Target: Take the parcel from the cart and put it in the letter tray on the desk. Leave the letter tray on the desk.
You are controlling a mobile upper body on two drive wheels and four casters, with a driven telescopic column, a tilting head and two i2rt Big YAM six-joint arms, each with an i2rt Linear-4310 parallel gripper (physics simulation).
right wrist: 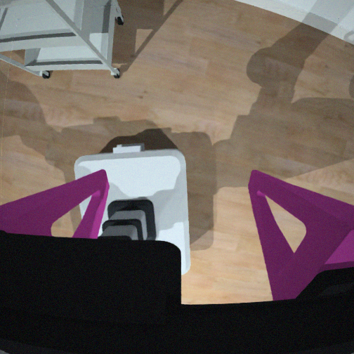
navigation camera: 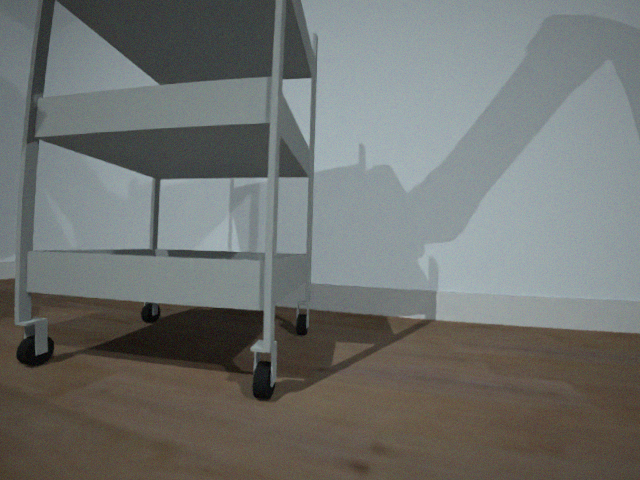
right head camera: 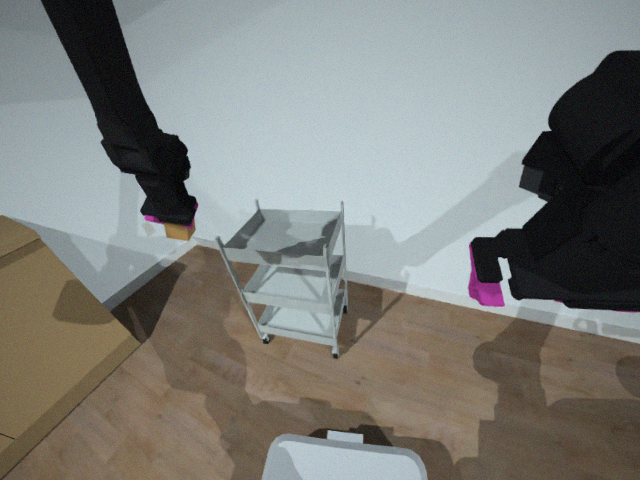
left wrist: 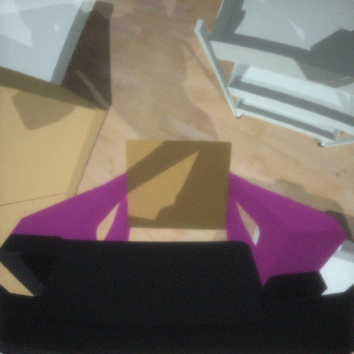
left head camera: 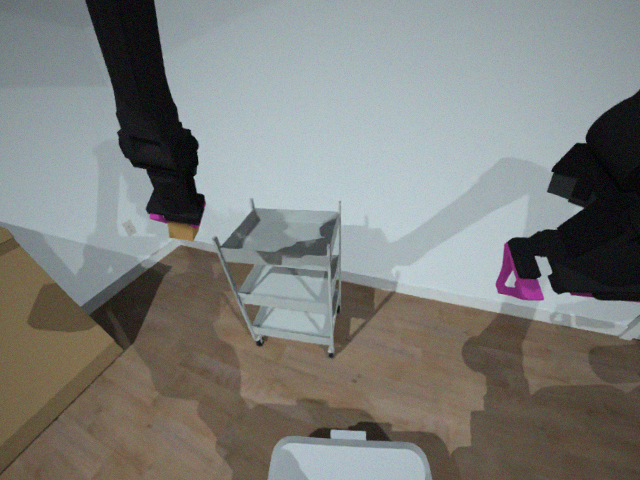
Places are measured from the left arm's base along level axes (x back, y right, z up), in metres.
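Where they show: left gripper, fingertip midpoint: (right head camera: 180,225) (left head camera: 184,224); right gripper, fingertip midpoint: (right head camera: 511,293) (left head camera: 533,289).
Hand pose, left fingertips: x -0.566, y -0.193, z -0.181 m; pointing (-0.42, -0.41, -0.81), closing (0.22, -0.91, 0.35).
After its pixels a point has its place.
The parcel, an orange-brown box (left head camera: 181,231) @[x -0.541, y -0.187, z -0.186 m] (right head camera: 179,231) @[x -0.543, y -0.181, z -0.186 m] (left wrist: 178,200), is held between the magenta fingers of my left gripper (left head camera: 175,222) @[x -0.566, y -0.193, z -0.181 m] (right head camera: 170,222) @[x -0.566, y -0.193, z -0.181 m] (left wrist: 177,178), raised in the air left of the cart in the head views. My right gripper (left head camera: 558,295) (right head camera: 537,304) (right wrist: 178,177) is wide open and empty, to the right of the cart. The grey three-tier cart (left head camera: 242,255) @[x -0.774, y -0.185, z -0.454 m] (right head camera: 245,254) @[x -0.774, y -0.177, z -0.451 m] (left wrist: 225,51) (right wrist: 107,50) (navigation camera: 155,107) @[x -0.757, y -0.037, z -0.727 m] has no parcel on its top shelf. A tan top (left head camera: 51,361) @[x -0.458, y -1.137, z -0.845 m] (right head camera: 62,361) @[x -0.404, y -1.153, z -0.845 m] (left wrist: 45,150), apparently the desk, shows at the left. The letter tray does not show.
My white base (left head camera: 356,459) @[x -0.265, y 0.249, z -0.896 m] (right head camera: 346,459) @[x -0.270, y 0.234, z -0.896 m] (right wrist: 145,175) shows at the bottom of the head views. The pale wall (left head camera: 392,103) @[x -1.275, y 0.431, z -0.001 m] (right head camera: 392,103) @[x -1.279, y 0.422, z -0.015 m] (navigation camera: 568,206) @[x -1.129, y 0.946, z -0.801 m] stands behind the cart and meets a corner behind the desk. Wooden floor (left head camera: 387,382) @[x -0.614, y 0.434, z -1.156 m] lies between cart and base.
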